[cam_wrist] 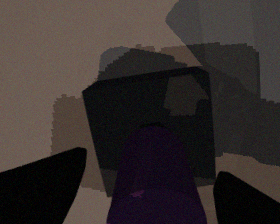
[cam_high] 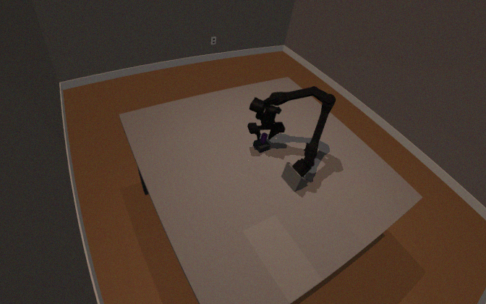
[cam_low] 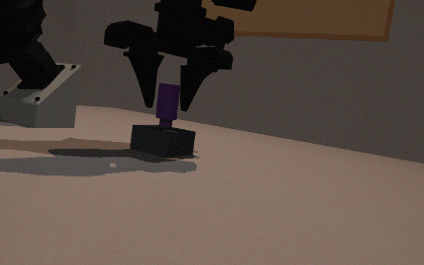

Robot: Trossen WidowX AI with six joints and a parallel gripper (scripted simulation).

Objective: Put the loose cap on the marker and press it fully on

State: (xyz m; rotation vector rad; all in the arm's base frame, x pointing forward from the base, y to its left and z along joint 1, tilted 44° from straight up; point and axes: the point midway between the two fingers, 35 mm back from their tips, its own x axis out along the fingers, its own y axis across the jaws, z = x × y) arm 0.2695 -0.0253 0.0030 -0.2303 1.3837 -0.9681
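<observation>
My gripper tip is 1 cm below the purple cap. Round my gripper tip: dark holder block: 4 cm below.
</observation>
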